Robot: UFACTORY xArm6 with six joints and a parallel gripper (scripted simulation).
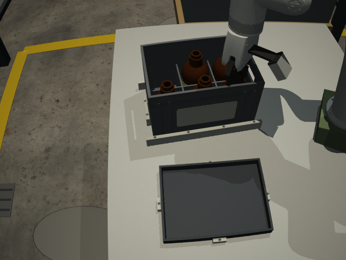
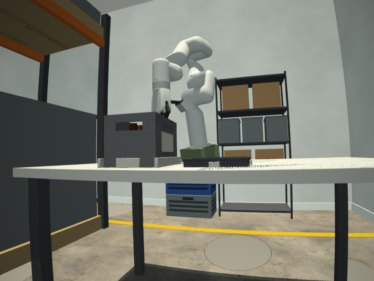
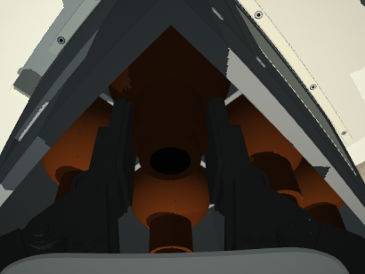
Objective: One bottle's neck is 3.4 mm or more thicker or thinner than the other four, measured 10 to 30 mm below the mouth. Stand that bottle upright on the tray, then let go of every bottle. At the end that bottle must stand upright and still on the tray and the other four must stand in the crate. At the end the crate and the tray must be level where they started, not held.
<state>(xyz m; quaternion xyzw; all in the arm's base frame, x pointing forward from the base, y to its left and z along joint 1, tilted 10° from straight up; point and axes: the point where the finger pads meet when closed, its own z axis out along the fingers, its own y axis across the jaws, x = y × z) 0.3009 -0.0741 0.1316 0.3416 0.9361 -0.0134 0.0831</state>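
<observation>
Right now the glass bottle is 10 mm ahead of my hand, 80 mm to the right of it and 70 mm below it. From my hand the other things lie so: dark tray: 90 mm ahead, 250 mm to the left, 150 mm below; then dark crate: 90 mm ahead, 30 mm to the right, 70 mm below.
</observation>
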